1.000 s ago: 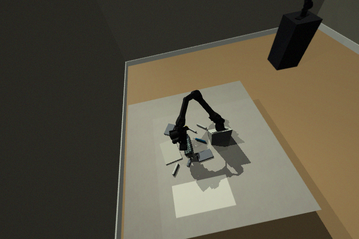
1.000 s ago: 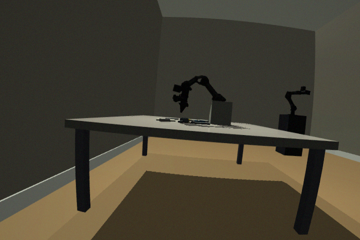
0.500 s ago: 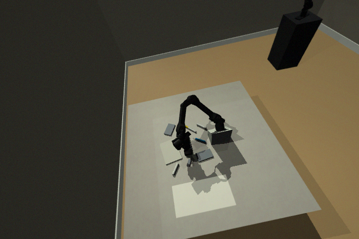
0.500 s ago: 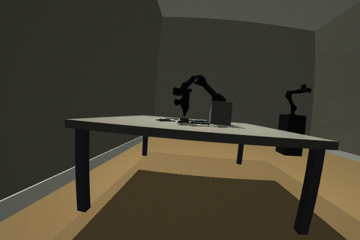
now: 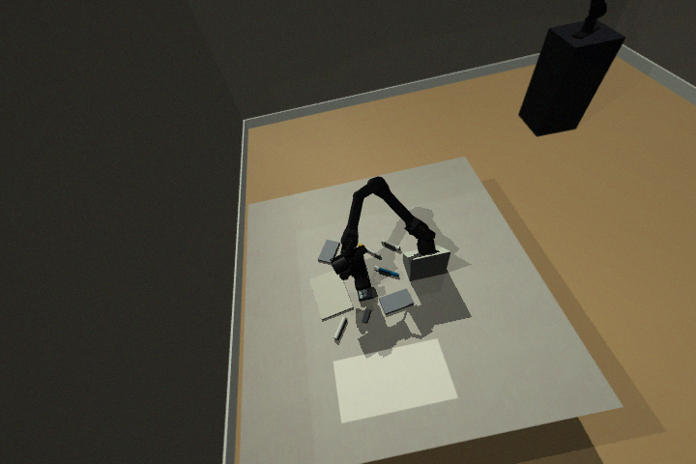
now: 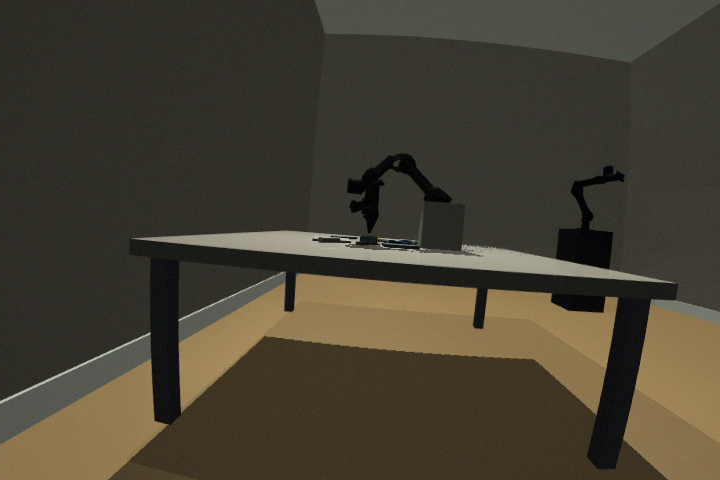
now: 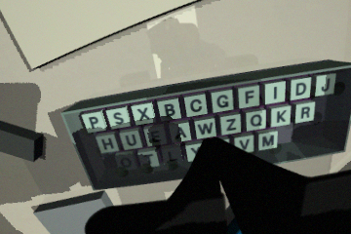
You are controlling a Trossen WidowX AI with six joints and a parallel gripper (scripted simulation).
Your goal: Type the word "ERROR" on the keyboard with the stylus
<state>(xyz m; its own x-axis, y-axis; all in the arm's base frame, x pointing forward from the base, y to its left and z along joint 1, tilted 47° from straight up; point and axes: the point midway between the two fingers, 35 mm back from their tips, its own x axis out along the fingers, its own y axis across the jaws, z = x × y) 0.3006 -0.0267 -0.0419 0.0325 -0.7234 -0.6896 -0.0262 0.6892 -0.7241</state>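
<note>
Now: gripper tip 100 mm past the blue stylus, 40 mm to the left of it and 30 mm above it. Round my gripper tip: grey block (130 mm behind, 120 mm to the left, 30 mm below); then notepad (150 mm ahead, 30 mm to the left, 40 mm below).
</note>
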